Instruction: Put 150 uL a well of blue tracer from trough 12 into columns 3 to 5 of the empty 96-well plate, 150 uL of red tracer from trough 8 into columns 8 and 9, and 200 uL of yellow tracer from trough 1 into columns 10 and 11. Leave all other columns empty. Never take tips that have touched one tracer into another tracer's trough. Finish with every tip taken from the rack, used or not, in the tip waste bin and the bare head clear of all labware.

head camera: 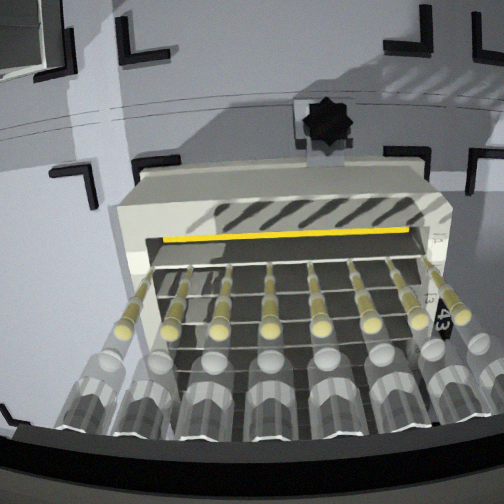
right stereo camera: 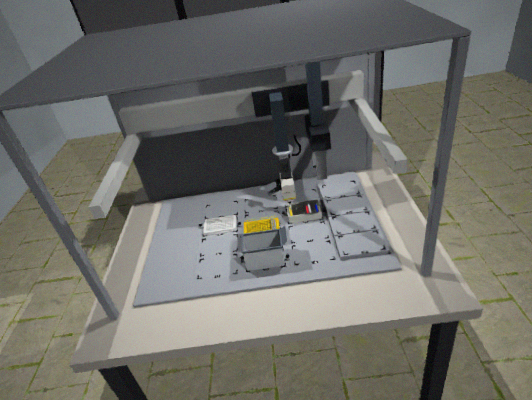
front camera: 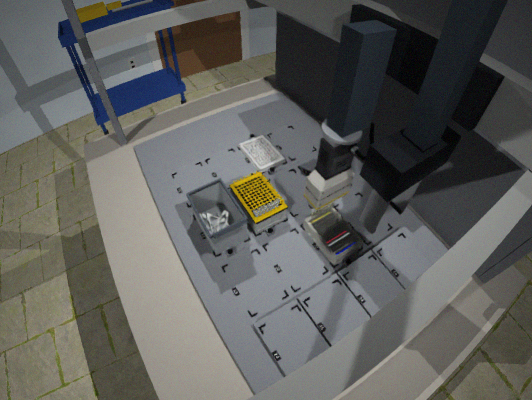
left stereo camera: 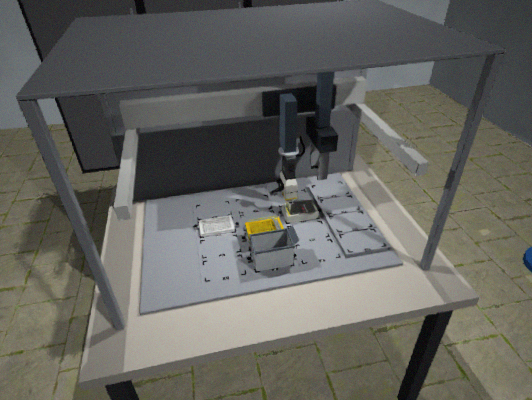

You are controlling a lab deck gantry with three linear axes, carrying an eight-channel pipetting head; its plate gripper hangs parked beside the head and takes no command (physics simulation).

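My pipetting head is above the yellow end of the trough reservoir. In the head view its eight tips hold yellow liquid in their lower parts; trough 1 shows as a yellow strip by their points. The parked plate gripper is open and empty beside the head. The plate stands apart; its wells are too small to read. The yellow tip rack has tips at one end. Discarded tips lie in the waste bin.
The bin stands directly beside the tip rack, with its walls rising around the discarded tips. A black round knob is at the reservoir's edge. A corner of a grey container shows at the upper left of the head view. A grey post stands at the deck's corner.
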